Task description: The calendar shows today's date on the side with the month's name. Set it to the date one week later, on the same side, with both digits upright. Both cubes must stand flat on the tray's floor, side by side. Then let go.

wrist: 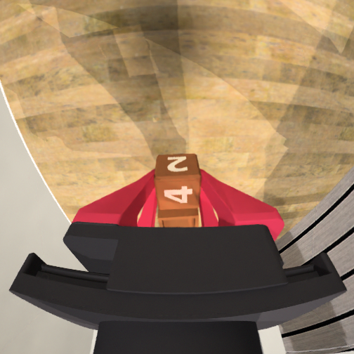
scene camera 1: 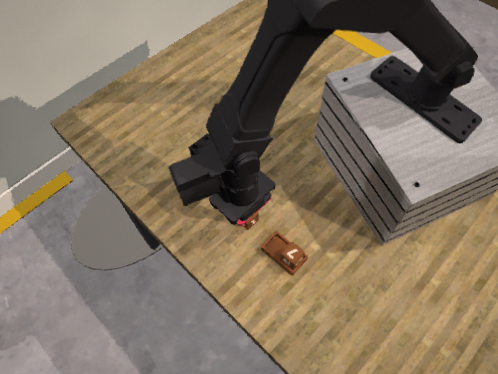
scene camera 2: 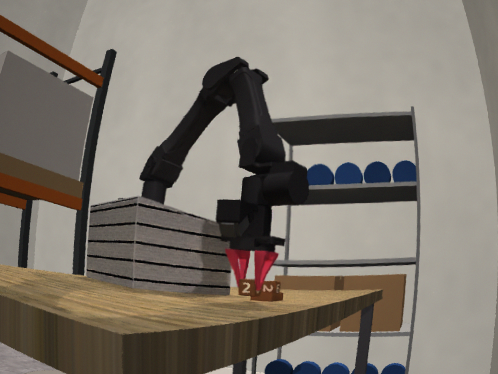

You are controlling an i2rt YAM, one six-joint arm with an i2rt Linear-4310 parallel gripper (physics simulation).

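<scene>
My gripper (scene camera 1: pixel 248 219) (scene camera 2: pixel 249 286) (wrist: pixel 177 175) is shut on a brown digit cube (scene camera 1: pixel 252 222) (scene camera 2: pixel 245 287) (wrist: pixel 177 187), off the tray's open end. In scene camera 2 this cube shows an upright 2; the wrist view shows a 4 turned sideways and an upside-down 2. Whether it touches the table is unclear. The brown tray (scene camera 1: pixel 272 243) (scene camera 2: pixel 266 298) (wrist: pixel 178 213) lies beside it. The other cube (scene camera 1: pixel 293 254) (scene camera 2: pixel 270 288) sits in the tray's far end, a 7-like digit on top and a 2 lying sideways on one side. No month name is legible.
The wooden table (scene camera 1: pixel 165 200) (scene camera 2: pixel 165 312) carries the tray, its edge (scene camera 1: pixel 200 284) running past the tray's outer side. A grey layered block (scene camera 1: pixel 367 145) (scene camera 2: pixel 160 250) (wrist: pixel 325 240) bears the arm's base. Shelves (scene camera 2: pixel 416 225) stand behind the table.
</scene>
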